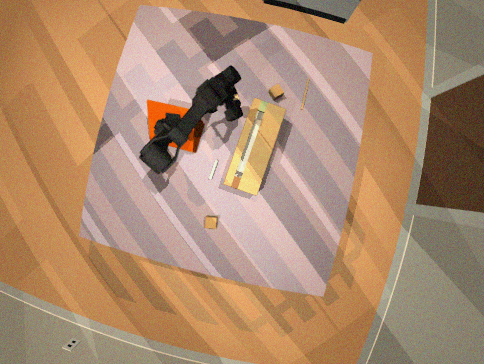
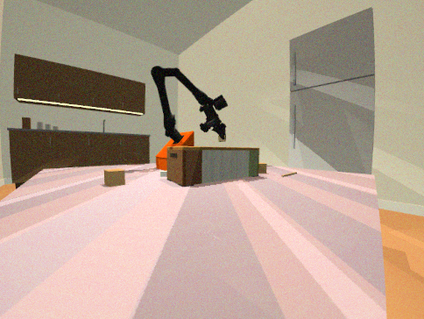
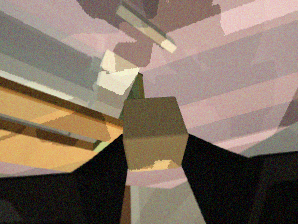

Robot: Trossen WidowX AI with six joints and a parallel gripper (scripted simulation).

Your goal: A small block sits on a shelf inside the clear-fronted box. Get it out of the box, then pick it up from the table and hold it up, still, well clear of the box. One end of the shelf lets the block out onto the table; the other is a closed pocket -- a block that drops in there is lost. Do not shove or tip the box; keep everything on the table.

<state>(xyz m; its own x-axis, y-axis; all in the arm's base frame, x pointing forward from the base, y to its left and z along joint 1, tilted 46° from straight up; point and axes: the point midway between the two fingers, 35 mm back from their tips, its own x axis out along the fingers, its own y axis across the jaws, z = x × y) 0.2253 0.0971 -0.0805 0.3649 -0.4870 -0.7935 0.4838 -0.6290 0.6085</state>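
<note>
My gripper tip is 10 mm past the tan block, 10 mm to the left of it and 10 mm below it. Also, from my gripper tip: box: 70 mm ahead, 160 mm to the right, 110 mm below; thin wooden stick: 290 mm ahead, 160 mm to the left, 170 mm below.
</note>
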